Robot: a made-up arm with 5 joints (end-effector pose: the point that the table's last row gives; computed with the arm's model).
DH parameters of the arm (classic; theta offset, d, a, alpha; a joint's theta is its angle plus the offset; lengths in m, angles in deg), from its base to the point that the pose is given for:
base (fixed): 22.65 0 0.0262 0
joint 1: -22.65 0.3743 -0.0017 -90
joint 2: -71.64 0 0.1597 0
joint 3: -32.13 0 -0.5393 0
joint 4: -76.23 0.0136 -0.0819 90
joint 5: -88.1 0 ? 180
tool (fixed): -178.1 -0.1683 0 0
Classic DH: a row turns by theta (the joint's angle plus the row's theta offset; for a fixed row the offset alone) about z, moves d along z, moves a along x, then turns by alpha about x.
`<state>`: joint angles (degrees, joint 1 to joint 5).
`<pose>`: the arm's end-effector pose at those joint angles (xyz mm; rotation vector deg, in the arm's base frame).
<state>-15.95 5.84 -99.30 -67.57 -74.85</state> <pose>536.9 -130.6 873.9 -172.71 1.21 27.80</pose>
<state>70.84 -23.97 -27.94 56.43 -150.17</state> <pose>172.3 548.0 135.8 -4.64 -0.43 -48.96</pose>
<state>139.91 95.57 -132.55 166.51 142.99</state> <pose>-297.1 233.8 24.3 -136.06 -15.38 44.39</pose>
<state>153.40 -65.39 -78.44 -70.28 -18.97</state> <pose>102.8 -15.5 1070.7 58.11 -142.28 -35.48</pose>
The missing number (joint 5, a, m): 0.0271
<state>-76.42 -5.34 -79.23 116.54 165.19</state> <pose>190.6 -508.4 425.2 0.46 43.28 -146.47</pose>
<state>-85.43 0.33 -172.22 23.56 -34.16</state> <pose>15.1 6.7 1256.1 -144.55 38.18 14.06</pose>
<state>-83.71 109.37 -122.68 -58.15 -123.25</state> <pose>113.4 -546.6 -157.5 -45.40 74.02 109.19</pose>
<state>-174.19 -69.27 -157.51 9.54 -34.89</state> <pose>793.3 97.5 815.6 73.42 -124.85 -20.35</pose>
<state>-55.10 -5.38 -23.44 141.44 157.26</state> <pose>179.7 -144.8 130.9 -13.63 127.92 -75.14</pose>
